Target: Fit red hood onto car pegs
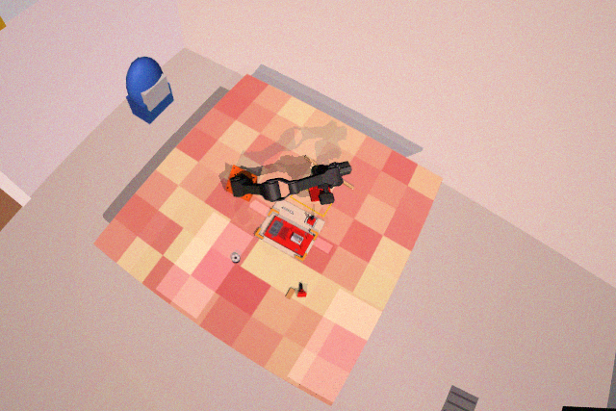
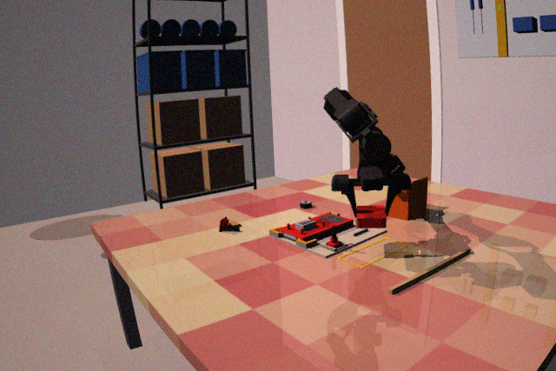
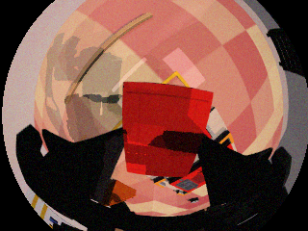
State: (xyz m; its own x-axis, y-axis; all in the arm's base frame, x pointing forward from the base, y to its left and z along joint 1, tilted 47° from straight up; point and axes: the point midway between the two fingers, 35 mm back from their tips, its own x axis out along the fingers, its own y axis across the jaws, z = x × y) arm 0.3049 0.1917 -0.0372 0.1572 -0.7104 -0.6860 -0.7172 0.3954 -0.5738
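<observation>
Right now the grey engine block is 30 mm ahead of my gripper tip, 220 mm to the right of it and 80 mm below it. Round my gripper tip: long thin bar: 40 mm behind, 170 mm to the left, 100 mm below; then grey wheel: 140 mm behind, 460 mm to the right, 90 mm below; then red hood: right at my gripper tip.
</observation>
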